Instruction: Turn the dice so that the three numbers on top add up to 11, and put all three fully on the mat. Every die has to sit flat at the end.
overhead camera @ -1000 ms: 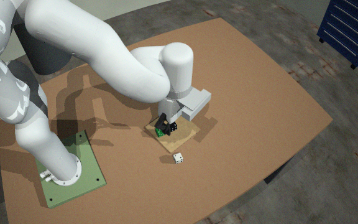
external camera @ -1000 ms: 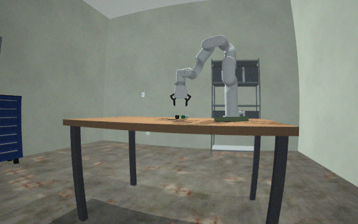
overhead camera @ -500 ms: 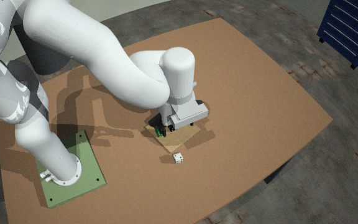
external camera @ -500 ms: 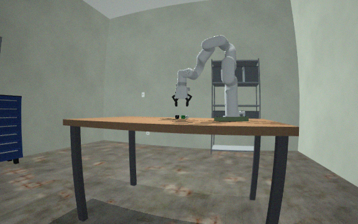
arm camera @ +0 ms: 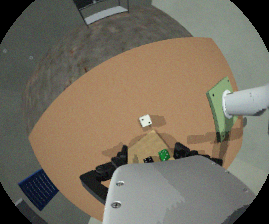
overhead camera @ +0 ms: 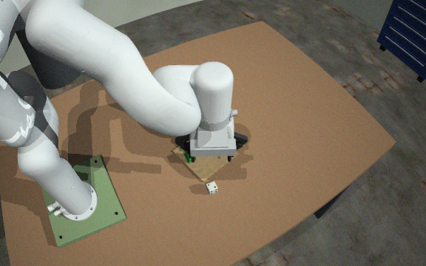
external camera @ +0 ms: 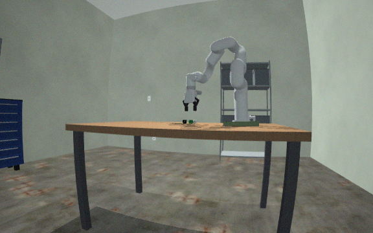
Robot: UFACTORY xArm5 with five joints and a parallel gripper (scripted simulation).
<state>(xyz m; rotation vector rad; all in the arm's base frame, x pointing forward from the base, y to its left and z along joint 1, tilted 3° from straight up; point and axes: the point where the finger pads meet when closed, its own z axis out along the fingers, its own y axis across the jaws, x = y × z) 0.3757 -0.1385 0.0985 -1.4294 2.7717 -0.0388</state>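
Right now the white die is 3 cm behind my hand, 4 cm to the right of it and 9 cm below it. Round my hand: tan mat 3 cm ahead, 7 cm to the left, 11 cm below; green die 2 cm behind, 8 cm to the left, 9 cm below; black die 3 cm ahead, 7 cm to the left, 9 cm below.
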